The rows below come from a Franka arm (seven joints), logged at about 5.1 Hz.
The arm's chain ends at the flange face. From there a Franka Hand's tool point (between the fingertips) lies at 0.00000 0.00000 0.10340 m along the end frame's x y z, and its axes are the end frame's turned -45 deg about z.
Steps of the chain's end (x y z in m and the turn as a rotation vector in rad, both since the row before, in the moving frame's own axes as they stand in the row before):
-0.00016 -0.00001 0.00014 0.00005 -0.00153 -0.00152
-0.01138 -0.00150 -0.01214 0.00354 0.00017 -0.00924
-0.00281 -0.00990 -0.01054 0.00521 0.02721 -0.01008
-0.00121 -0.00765 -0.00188 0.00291 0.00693 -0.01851
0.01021 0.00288 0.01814 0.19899 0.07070 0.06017
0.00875 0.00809 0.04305 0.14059 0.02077 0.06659
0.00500 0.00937 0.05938 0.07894 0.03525 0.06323
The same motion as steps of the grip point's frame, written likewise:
-0.00021 -0.00024 0.00014 0.00112 -0.00105 -0.00152
-0.00672 -0.00936 -0.01214 0.00238 0.00262 -0.00924
0.00739 -0.00739 -0.01058 -0.01556 0.02292 -0.01008
0.00528 -0.00598 -0.00188 -0.00284 0.00696 -0.01851
0.02502 0.00054 0.01584 0.09071 0.19070 0.06017
0.01251 0.00357 0.04201 0.08473 0.11410 0.06659
0.00534 0.00724 0.05899 0.03089 0.08074 0.06323

